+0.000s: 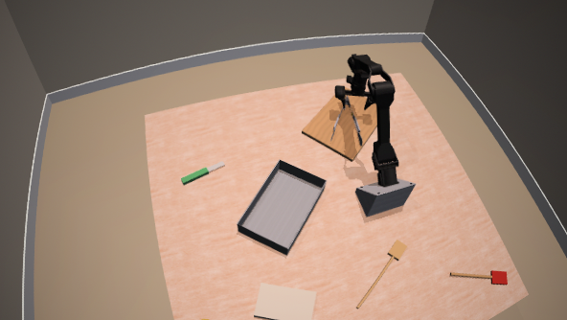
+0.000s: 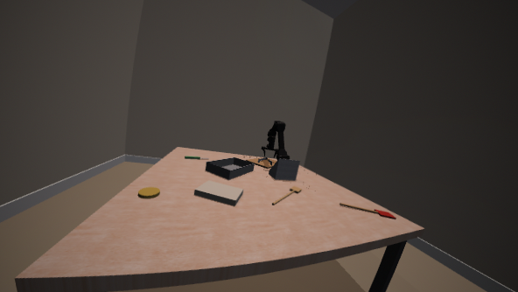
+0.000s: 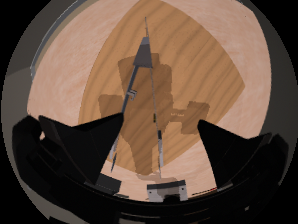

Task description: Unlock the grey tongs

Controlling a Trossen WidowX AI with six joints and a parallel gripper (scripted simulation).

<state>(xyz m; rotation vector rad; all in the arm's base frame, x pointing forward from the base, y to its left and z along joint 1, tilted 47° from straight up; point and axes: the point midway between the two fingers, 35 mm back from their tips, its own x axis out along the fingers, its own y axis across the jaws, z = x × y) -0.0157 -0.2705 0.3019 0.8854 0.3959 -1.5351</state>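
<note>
My gripper tip is now 5 cm above the wooden board, 3 cm short of it and 2 cm to the right of it. Round my gripper tip: pale block (74 cm to the left, 48 cm ahead, 4 cm below); then green-handled knife (65 cm ahead, 17 cm to the left, 5 cm below); then dark roasting tin (40 cm ahead, 38 cm to the left, 2 cm below).
</note>
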